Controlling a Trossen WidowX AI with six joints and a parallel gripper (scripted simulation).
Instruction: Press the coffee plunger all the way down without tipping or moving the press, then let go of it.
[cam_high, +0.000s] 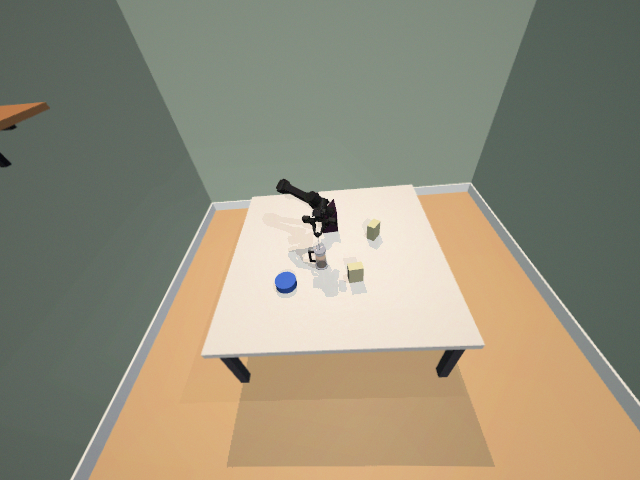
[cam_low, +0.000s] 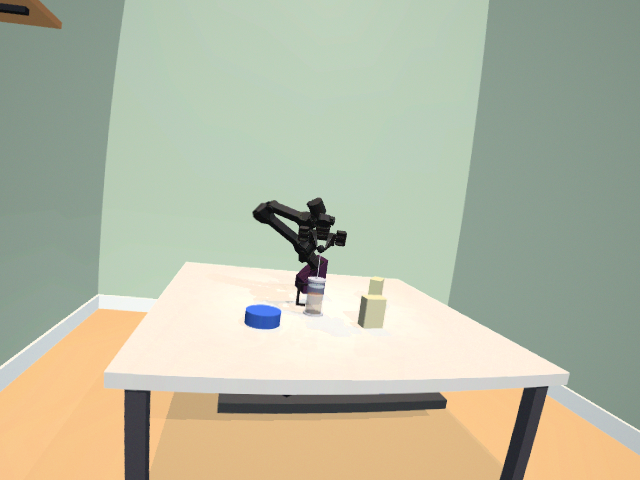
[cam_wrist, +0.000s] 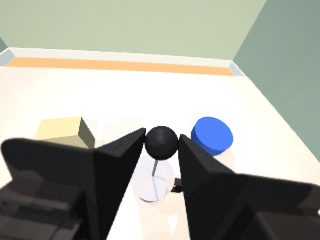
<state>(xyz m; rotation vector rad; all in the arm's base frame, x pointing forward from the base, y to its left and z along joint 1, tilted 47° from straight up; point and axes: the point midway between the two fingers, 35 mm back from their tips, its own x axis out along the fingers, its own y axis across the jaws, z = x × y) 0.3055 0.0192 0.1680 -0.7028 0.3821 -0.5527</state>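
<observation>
Now: gripper tip 130 mm above the glass coffee press, 10 mm to the left of it and 10 mm past it.
</observation>
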